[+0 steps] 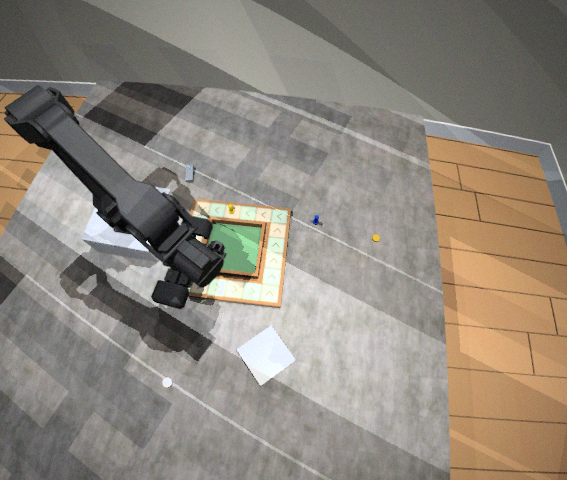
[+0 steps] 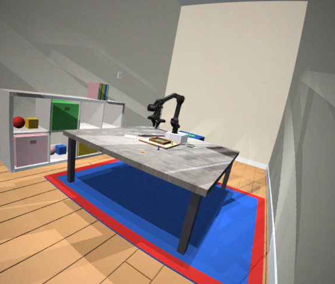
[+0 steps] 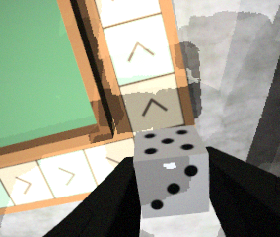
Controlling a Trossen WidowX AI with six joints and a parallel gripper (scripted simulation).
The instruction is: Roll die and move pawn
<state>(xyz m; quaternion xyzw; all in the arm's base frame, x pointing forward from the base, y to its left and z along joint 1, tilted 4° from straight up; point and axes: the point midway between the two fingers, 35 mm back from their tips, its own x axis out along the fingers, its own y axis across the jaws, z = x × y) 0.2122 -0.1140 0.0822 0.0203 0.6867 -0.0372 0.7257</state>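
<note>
The yellow pawn is 2 cm ahead of my gripper tip, 23 cm to the left of it and 9 cm below it. Round my gripper tip: white disc (3 cm behind, 24 cm to the right, 11 cm below); white card (18 cm ahead, 14 cm to the right, 11 cm below); die (right at my gripper tip).
</note>
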